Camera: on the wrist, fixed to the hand. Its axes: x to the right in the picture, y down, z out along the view.
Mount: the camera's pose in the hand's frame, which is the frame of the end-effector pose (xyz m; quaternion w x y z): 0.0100 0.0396 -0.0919 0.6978 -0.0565 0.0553 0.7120
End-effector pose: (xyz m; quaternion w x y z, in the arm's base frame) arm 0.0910 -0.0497 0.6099 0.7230 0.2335 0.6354 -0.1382
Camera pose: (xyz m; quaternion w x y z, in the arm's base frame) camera 0.0337 0.0322 0.5988 0.5809 0.5821 0.3249 0.4671
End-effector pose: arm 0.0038 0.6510 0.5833 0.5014 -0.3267 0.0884 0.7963
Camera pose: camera 0.0067 0.5963 0.4990 0.2404 0.2374 -0.2770 -0.8995
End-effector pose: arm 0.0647 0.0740 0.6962 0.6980 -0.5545 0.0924 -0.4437
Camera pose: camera 0.0340 0.0028 0.6321 0.7665 -0.3360 0.5229 0.1619
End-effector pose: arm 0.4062 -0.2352 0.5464 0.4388 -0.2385 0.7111 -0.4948
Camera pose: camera 0.3259 -0.1818 0.5179 0.6057 0.3424 0.7182 -0.0059
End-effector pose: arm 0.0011 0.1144 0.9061 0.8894 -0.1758 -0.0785 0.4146
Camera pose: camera 0.0057 0.1228 0.8060 0.3198 -0.2517 0.0961 0.9084
